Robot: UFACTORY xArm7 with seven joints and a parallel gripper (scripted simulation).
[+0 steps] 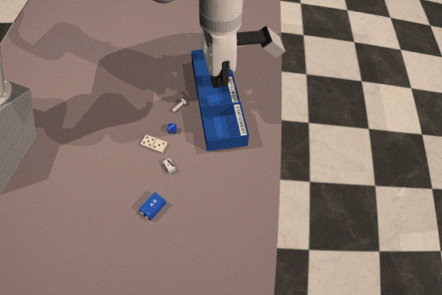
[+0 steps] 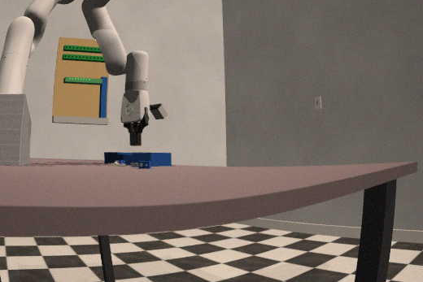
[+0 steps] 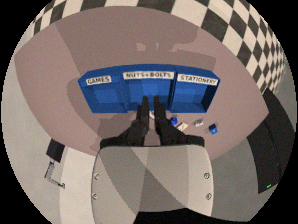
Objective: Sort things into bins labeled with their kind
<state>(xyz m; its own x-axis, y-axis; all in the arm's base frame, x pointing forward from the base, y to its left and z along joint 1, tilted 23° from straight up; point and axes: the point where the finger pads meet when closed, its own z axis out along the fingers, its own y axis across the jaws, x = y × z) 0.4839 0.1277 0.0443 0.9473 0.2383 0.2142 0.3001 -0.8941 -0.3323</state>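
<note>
Now: hand 60 mm above the blue three-part bin. Round my hand: blue die: 90 mm behind, 90 mm to the right, 70 mm below; bolt: 80 mm behind, 20 mm to the right, 80 mm below; cream domino: 120 mm behind, 130 mm to the right, 80 mm below.
</note>
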